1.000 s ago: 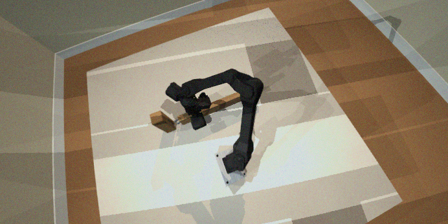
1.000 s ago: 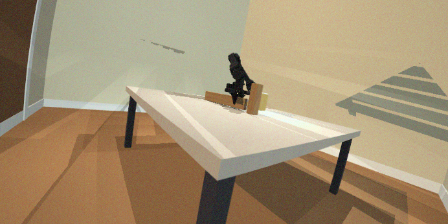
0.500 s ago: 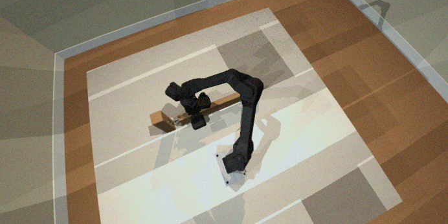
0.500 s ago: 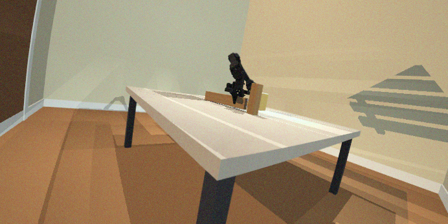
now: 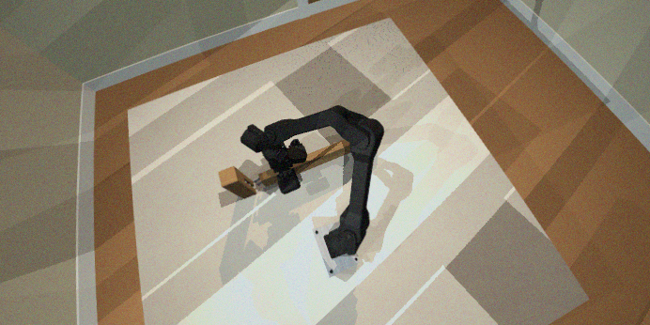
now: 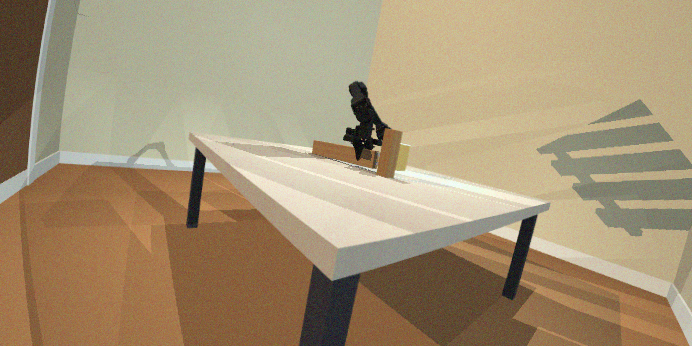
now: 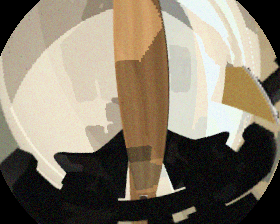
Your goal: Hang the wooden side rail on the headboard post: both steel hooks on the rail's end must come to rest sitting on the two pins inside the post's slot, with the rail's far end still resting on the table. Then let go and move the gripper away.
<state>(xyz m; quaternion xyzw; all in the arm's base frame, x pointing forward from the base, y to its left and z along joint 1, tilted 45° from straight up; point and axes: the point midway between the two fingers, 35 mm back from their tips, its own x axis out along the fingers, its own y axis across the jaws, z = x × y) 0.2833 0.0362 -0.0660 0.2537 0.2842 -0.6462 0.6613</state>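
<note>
Now: the headboard post 15 cm to the left of my gripper tip and 6 cm above it.
</note>
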